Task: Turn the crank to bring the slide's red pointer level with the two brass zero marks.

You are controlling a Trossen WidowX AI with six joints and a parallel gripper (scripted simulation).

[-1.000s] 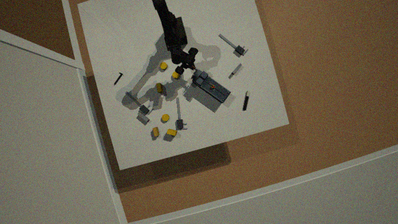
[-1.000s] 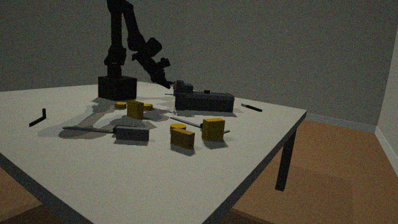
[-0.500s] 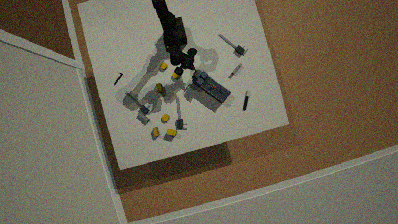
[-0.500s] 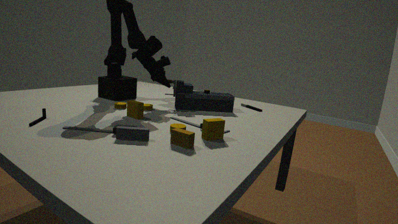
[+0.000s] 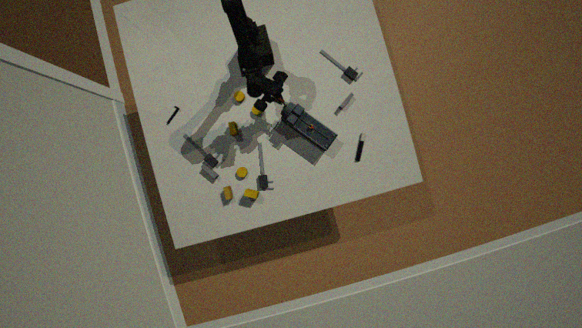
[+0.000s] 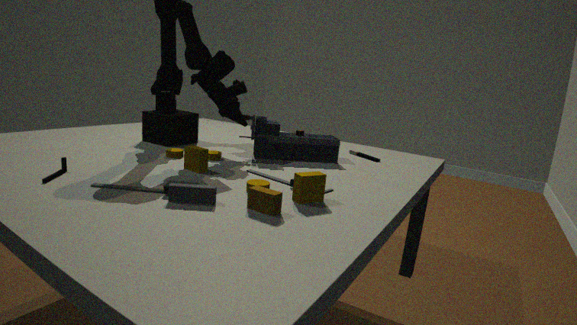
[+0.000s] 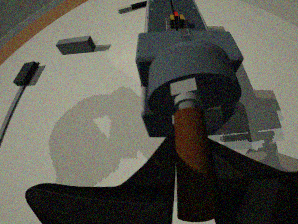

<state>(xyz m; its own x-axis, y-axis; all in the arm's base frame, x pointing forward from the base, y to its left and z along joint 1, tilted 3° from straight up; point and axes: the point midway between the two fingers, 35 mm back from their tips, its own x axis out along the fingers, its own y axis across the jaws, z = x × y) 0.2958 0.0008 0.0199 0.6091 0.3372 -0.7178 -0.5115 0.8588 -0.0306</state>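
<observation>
My gripper tip is 20 mm below the brown crank handle, 10 mm to the left of it and 10 mm past it. Also, from my gripper tip: slide 160 mm ahead, 80 mm to the left, 10 mm below; black l-shaped key 500 mm to the right, 210 mm behind, 80 mm below; black bar 320 mm ahead, 280 mm to the left, 90 mm below.
</observation>
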